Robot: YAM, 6 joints.
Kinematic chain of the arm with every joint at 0, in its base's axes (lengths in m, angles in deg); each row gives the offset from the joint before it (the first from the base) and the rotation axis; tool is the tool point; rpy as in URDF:
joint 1: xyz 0 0 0.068 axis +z
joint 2: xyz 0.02 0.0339 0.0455 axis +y
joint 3: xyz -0.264 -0.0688 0 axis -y
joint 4: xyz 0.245 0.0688 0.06 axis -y
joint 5: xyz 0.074 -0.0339 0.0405 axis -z
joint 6: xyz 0.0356 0 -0.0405 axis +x
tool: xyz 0 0 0 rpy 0 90 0
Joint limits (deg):
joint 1: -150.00..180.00
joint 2: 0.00..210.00
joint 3: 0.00..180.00
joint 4: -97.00..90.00
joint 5: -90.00..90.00
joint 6: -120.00..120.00
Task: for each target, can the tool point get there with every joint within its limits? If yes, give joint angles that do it. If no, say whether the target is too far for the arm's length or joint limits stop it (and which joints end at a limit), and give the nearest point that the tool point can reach.
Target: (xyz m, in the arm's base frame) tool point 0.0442 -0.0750 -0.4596
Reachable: no: joint limits stop it (at a limit: joint 2) | nearest point 0.0630 -0.1070 -0.3583 | short by 0.108 m
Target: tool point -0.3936 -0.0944 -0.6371
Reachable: no: too far | nearest point -0.3308 -0.0104 -0.3693 | short by 0.288 m
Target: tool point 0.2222 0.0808 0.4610
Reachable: yes | joints 25.39 66.72 82.39 -26.40 38.72 -95.12
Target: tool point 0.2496 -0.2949 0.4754
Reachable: yes | joints 126.03 29.12 160.63 -61.52 52.95 28.91
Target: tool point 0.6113 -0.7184 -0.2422
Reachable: no: too far | nearest point 0.3914 -0.4600 -0.1115 | short by 0.364 m
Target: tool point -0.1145 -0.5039 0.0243
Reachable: yes | joints -102.07 147.80 99.63 -5.10 10.61 92.64
